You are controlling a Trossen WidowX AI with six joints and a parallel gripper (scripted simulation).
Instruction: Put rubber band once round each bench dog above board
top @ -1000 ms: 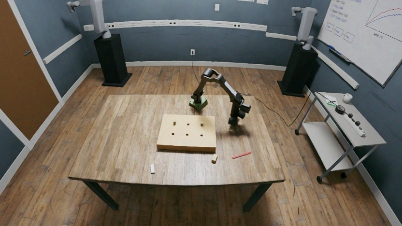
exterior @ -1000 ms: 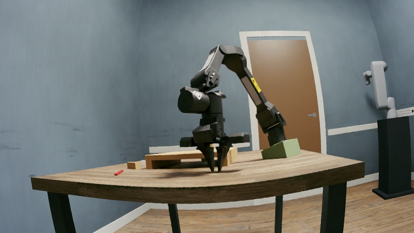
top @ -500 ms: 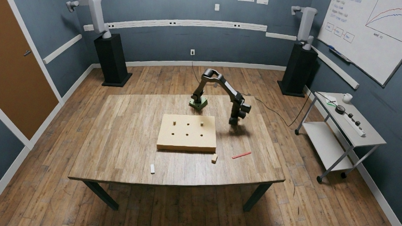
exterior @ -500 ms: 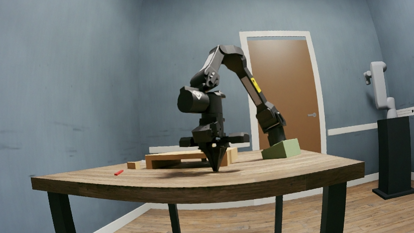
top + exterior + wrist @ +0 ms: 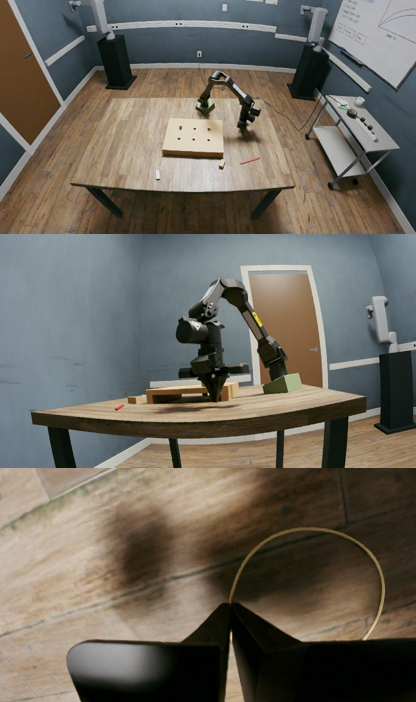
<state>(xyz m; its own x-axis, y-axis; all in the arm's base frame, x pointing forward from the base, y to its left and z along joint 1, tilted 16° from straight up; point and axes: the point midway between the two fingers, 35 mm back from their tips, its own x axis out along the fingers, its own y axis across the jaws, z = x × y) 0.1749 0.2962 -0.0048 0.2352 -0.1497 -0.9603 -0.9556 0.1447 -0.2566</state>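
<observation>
Right now my hand is 15 cm short of the tan board, 33 cm to the left of it and 1 cm above it. From my hand the other things lie so: wooden block: 34 cm ahead, 13 cm to the right, 3 cm below; then white piece: 47 cm ahead, 50 cm to the right, 4 cm below; then red stick: 29 cm ahead, 5 cm to the left, 4 cm below.
</observation>
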